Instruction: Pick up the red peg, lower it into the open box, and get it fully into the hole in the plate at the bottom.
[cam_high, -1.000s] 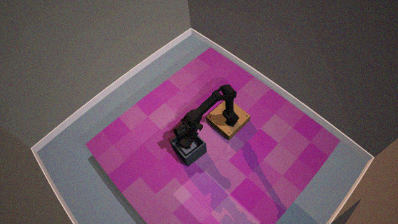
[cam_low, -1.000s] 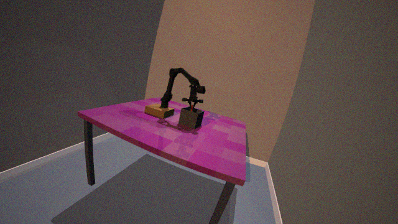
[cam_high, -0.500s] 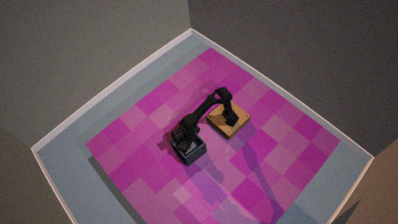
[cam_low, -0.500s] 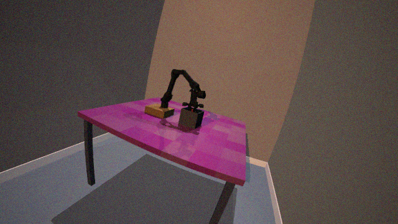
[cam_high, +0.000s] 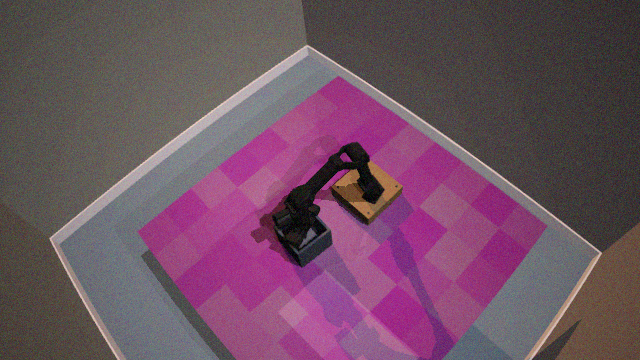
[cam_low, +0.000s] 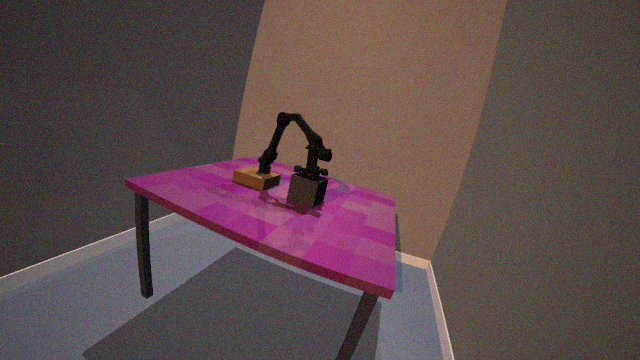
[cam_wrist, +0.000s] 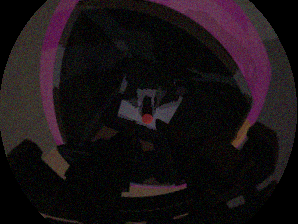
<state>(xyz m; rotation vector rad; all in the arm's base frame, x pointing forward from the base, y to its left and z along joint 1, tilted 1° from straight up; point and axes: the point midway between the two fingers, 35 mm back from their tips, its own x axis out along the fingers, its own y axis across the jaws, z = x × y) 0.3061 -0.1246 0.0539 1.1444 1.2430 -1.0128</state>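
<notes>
Right now my gripper tip is 4 cm above the red peg and 1 cm to the left of it. Also, from my gripper tip: light plate: 4 cm below, 1 cm to the right.
</notes>
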